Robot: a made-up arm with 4 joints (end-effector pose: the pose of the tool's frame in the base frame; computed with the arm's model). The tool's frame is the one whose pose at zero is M.
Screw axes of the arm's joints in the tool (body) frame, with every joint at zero. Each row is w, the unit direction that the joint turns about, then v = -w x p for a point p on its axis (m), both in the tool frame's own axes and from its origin. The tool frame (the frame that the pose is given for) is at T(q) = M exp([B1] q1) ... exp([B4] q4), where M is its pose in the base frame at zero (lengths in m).
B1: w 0 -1 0 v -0.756 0 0.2
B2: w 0 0 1 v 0.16 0.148 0
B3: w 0 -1 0 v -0.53 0 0.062
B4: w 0 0 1 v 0.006 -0.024 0
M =
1 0 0 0.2
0 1 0 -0.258
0 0 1 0.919
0 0 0 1
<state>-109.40 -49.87 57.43 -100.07</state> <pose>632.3 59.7 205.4 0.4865 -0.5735 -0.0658 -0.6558</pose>
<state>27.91 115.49 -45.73 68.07</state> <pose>-261.9 451.1 631.7 0.0580 -0.3737 0.3522 0.8561</pose>
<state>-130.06 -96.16 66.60 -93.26</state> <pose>415.3 281.9 -137.3 0.4686 -0.7610 -0.2939 -0.3390</pose>
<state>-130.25 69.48 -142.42 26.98</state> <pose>-396.6 175.6 58.3 0.7102 -0.0736 -0.5658 -0.4123</pose>
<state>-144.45 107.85 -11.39 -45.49</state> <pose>337.9 187.3 -496.2 0.2381 0.4611 0.8177 0.2492</pose>
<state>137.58 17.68 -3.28 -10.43</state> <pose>-705.1 -192.3 -210.8 0.3868 -0.0614 -0.9200 0.0164</pose>
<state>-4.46 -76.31 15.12 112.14</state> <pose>-46.7 -182.8 932.9 0.9422 -0.1192 0.0464 0.3098</pose>
